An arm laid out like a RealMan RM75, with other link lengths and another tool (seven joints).
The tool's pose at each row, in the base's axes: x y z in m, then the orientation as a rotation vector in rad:
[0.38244, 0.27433, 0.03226, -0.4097, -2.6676, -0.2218]
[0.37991, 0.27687, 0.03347, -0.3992, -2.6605, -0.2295]
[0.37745, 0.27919, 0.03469, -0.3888, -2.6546, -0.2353]
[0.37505, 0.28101, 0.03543, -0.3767, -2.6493, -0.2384]
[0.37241, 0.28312, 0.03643, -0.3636, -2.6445, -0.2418]
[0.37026, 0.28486, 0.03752, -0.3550, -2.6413, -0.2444]
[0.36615, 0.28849, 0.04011, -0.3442, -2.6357, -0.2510]
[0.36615, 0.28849, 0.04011, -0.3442, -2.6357, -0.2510]
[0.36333, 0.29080, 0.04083, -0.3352, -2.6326, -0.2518]
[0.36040, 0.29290, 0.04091, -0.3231, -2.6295, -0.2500]
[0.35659, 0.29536, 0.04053, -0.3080, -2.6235, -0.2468]
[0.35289, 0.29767, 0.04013, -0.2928, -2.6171, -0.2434]
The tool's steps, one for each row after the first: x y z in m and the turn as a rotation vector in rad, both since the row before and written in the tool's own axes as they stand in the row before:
[0.00335, 0.00170, 0.00046, -0.0031, 0.0091, -0.0072]
[0.00322, 0.00154, 0.00041, -0.0019, 0.0078, -0.0071]
[0.00283, 0.00106, 0.00072, 0.0003, 0.0074, -0.0079]
[0.00320, 0.00131, 0.00068, 0.0002, 0.0071, -0.0088]
[0.00273, 0.00114, 0.00033, -0.0001, 0.0047, -0.0058]
[0.00549, 0.00255, 0.00029, -0.0025, 0.0075, -0.0077]
[0.00000, 0.00000, 0.00000, 0.0000, 0.0000, 0.0000]
[0.00322, 0.00148, 0.00111, 0.0012, 0.0046, -0.0058]
[0.00296, 0.00120, 0.00168, 0.0036, 0.0050, -0.0075]
[0.00354, 0.00128, 0.00256, 0.0053, 0.0083, -0.0089]
[0.00338, 0.00120, 0.00251, 0.0055, 0.0087, -0.0089]

